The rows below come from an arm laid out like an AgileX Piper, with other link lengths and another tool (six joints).
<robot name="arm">
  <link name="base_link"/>
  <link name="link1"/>
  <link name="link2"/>
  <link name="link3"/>
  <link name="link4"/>
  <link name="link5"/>
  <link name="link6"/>
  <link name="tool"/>
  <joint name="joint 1" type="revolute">
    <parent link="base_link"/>
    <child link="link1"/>
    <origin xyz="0 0 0.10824" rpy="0 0 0"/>
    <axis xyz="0 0 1"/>
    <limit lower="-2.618" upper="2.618"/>
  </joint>
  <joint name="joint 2" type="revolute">
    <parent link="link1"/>
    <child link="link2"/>
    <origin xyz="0 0 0" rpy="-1.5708 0 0"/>
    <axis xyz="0 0 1"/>
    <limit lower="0" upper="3.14"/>
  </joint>
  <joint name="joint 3" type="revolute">
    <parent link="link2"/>
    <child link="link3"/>
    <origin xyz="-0.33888 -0.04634 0" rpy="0 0 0"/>
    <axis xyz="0 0 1"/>
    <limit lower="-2.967" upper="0"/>
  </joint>
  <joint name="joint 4" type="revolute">
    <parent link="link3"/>
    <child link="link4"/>
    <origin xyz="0.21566 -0.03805 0" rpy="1.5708 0 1.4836"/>
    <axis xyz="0 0 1"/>
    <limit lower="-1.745" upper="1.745"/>
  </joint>
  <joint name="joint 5" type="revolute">
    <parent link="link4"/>
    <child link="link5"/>
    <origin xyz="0 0 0" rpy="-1.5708 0 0"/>
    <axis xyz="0 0 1"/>
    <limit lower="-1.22" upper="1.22"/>
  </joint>
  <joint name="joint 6" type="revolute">
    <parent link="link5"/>
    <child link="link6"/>
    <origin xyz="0 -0.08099 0" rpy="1.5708 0 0"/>
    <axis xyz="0 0 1"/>
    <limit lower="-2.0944" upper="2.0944"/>
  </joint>
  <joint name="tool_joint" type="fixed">
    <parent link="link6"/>
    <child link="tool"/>
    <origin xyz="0.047 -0.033 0.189" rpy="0 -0.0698 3.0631"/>
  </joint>
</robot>
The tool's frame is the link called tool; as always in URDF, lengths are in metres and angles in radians.
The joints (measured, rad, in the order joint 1, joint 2, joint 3, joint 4, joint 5, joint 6), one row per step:
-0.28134, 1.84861, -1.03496, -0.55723, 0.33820, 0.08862
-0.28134, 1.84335, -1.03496, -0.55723, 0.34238, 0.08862
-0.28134, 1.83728, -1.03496, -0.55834, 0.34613, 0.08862
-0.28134, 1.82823, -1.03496, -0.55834, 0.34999, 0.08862
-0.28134, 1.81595, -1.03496, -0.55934, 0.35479, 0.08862
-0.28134, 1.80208, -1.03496, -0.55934, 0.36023, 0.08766
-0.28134, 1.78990, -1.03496, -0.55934, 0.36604, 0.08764
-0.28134, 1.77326, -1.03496, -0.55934, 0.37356, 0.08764
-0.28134, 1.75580, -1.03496, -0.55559, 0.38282, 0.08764
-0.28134, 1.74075, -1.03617, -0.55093, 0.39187, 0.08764
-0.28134, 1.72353, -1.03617, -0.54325, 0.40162, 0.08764
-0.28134, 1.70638, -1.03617, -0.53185, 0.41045, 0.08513
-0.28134, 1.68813, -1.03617, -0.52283, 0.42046, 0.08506
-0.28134, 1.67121, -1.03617, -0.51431, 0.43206, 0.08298
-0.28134, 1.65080, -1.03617, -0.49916, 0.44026, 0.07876
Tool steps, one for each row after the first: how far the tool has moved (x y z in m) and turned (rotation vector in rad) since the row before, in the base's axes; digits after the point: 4 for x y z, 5 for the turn. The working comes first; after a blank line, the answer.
Tool pose at each row, in the base's axes (x y z in m, rotation vector in rad; the steps are taken from these numbers as rounded here):
0.3810, -0.2106, 0.0573, 2.70487, 0.23711, 0.51885
0.3801, -0.2109, 0.0593, 2.70262, 0.23489, 0.51955
0.3795, -0.2113, 0.0617, 2.69913, 0.23382, 0.52152
0.3788, -0.2117, 0.0653, 2.69464, 0.23088, 0.52726
0.3781, -0.2122, 0.0703, 2.68782, 0.22807, 0.53534
0.3772, -0.2126, 0.0758, 2.68051, 0.22487, 0.54444
0.3760, -0.2131, 0.0806, 2.67457, 0.22066, 0.55126
0.3744, -0.2136, 0.0870, 2.66638, 0.21495, 0.56113
0.3722, -0.2137, 0.0934, 2.66051, 0.20459, 0.57074
0.3703, -0.2138, 0.0990, 2.65595, 0.19364, 0.57950
0.3677, -0.2133, 0.1047, 2.65303, 0.17923, 0.58944
0.3652, -0.2124, 0.1102, 2.65167, 0.16470, 0.60094
0.3624, -0.2116, 0.1161, 2.64924, 0.14901, 0.61233
0.3591, -0.2110, 0.1213, 2.64722, 0.13636, 0.61926
0.3566, -0.2094, 0.1276, 2.64607, 0.12040, 0.63648

-0.0009, -0.0003, 0.0020, -0.00188, -0.00124, -0.00166
-0.0006, -0.0004, 0.0024, -0.00287, -0.00218, -0.00077
-0.0007, -0.0004, 0.0036, -0.00288, -0.00518, -0.00155
-0.0007, -0.0005, 0.0050, -0.00459, -0.00722, -0.00130
-0.0009, -0.0004, 0.0055, -0.00478, -0.00808, -0.00144
-0.0012, -0.0005, 0.0048, -0.00387, -0.00643, -0.00239
-0.0016, -0.0005, 0.0064, -0.00520, -0.00918, -0.00315
-0.0022, -0.0001, 0.0064, -0.00260, -0.00924, -0.00617
-0.0019, -0.0001, 0.0056, -0.00142, -0.00850, -0.00658
-0.0026, 0.0005, 0.0057, 0.00081, -0.00949, -0.00856
-0.0025, 0.0009, 0.0055, 0.00276, -0.01023, -0.00812
-0.0028, 0.0008, 0.0059, 0.00195, -0.01054, -0.00907
-0.0033, 0.0006, 0.0052, 0.00109, -0.00700, -0.00774
-0.0025, 0.0016, 0.0063, 0.00472, -0.01425, -0.00788

